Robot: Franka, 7 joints.
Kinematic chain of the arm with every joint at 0, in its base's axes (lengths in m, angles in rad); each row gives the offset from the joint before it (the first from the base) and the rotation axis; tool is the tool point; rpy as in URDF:
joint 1: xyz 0 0 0.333 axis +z
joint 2: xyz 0 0 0 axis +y
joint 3: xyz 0 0 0.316 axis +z
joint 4: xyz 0.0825 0 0 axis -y
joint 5: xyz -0.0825 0 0.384 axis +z
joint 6: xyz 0 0 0 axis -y
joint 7: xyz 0.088 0 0 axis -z
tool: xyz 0 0 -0.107 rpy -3.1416 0 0
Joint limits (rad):
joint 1: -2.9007..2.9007
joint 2: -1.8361..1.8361
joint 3: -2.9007..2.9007
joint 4: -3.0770..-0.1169
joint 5: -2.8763..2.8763
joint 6: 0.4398..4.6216
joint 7: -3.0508..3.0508
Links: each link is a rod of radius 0.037 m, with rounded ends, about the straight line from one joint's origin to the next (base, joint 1, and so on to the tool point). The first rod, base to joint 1, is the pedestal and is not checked.
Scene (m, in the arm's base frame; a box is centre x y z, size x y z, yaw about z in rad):
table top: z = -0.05
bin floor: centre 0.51 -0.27 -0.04 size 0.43 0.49 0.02 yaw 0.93
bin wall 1: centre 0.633 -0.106 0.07 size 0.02 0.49 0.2 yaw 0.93
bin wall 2: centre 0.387 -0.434 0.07 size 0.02 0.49 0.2 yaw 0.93
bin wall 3: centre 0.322 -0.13 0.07 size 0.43 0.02 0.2 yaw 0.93
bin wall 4: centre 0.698 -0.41 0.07 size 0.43 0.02 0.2 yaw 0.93
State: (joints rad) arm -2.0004 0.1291 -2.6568 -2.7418 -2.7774 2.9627 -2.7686
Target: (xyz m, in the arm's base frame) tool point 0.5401 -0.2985 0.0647
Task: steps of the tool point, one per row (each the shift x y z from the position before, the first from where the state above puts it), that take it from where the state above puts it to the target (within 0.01 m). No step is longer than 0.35 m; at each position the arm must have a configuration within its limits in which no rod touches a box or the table.
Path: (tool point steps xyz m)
1: -0.1708 -0.0126 0.0369
2: -0.1573 -0.1172 0.0333
3: -0.0812 -0.2042 0.0241
4: 0.0394 -0.2379 0.0116
5: 0.1677 -0.1987 -0.0020
6: 0.2609 -0.0915 -0.0132
7: 0.2855 0.0554 -0.0191
8: 0.2296 0.1984 -0.0175
9: 0.0107 -0.0019 -0.1036
10: -0.0107 0.0019 -0.1108

